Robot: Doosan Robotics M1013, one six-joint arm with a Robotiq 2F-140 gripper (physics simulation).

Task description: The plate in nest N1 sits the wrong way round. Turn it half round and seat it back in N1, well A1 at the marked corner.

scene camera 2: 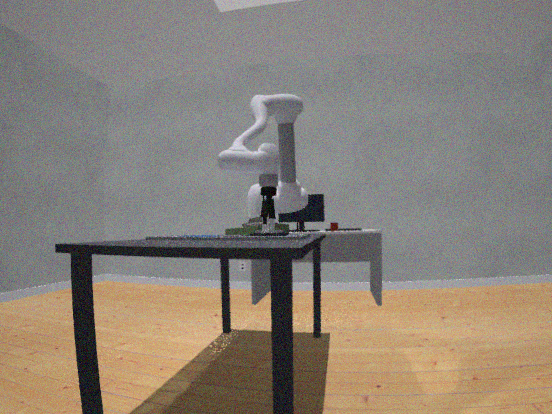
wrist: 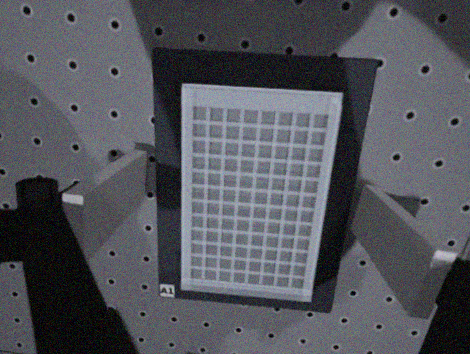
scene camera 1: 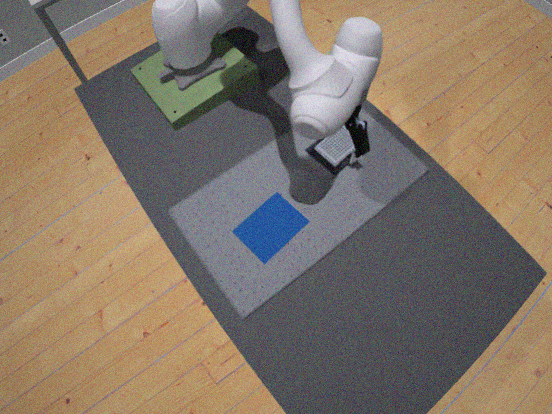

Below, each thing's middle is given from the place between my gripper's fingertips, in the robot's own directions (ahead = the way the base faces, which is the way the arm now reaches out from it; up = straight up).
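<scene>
My hand is right at the white plate (scene camera 1: pixel 335 148). As for the blue rectangle (scene camera 1: pixel 269 228), I see it 300 mm to the right of my hand, 110 mm ahead of it and 10 mm below it.
</scene>
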